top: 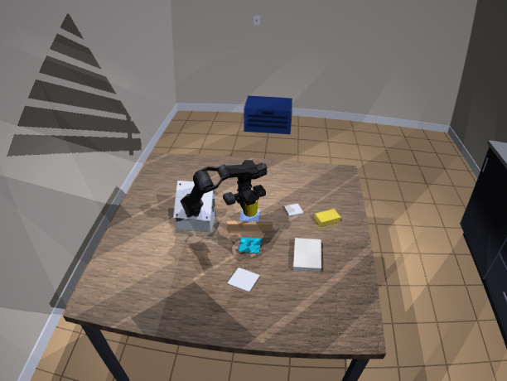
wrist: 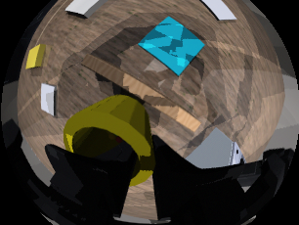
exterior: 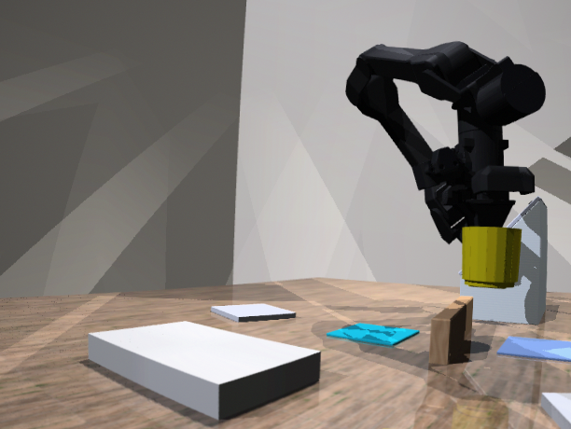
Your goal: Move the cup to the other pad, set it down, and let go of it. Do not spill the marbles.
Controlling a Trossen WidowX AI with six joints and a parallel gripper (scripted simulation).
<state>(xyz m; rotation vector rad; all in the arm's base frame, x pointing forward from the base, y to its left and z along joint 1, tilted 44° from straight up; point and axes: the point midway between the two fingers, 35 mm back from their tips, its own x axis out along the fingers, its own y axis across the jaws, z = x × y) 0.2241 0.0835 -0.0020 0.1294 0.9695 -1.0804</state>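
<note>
The cyan pad lies 60 mm ahead of my gripper tip, 120 mm to the right of it and 110 mm below it. The rest, counted from my gripper tip: blue pad: 10 mm ahead, 80 mm to the left, 110 mm below; yellow cup: 20 mm ahead, 20 mm to the left; wooden block: 30 mm ahead, 20 mm to the right, 90 mm below.
</note>
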